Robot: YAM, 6 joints.
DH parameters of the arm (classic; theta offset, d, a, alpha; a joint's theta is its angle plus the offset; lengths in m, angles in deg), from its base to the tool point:
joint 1: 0 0.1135 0.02 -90
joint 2: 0 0 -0.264 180
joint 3: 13.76 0 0.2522 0
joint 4: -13.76 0 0.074 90
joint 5: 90 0 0 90
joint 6: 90 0.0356 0 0
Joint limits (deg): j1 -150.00..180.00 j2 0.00..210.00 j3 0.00..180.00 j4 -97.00..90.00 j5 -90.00..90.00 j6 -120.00..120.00
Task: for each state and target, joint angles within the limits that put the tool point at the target. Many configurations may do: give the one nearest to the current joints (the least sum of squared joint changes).
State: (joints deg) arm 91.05 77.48 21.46 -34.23 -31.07 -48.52
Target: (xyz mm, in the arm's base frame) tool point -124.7 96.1 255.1
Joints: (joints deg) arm 133.77 46.27 38.37 -40.18 -41.45 -48.52
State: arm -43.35 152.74 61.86 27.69 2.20 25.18
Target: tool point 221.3 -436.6 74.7
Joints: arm -62.86 135.87 78.00 32.43 3.59 25.18
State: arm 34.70 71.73 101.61 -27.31 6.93 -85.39
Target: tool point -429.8 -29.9 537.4
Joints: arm 3.73 34.59 154.95 1.56 3.04 -85.39
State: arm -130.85 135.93 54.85 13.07 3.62 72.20
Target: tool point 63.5 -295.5 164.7
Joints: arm -78.23 87.93 40.46 5.91 -3.01 72.20
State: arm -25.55 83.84 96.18 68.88 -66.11 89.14
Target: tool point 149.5 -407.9 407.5
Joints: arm -74.01 111.67 94.32 62.49 -61.67 89.14
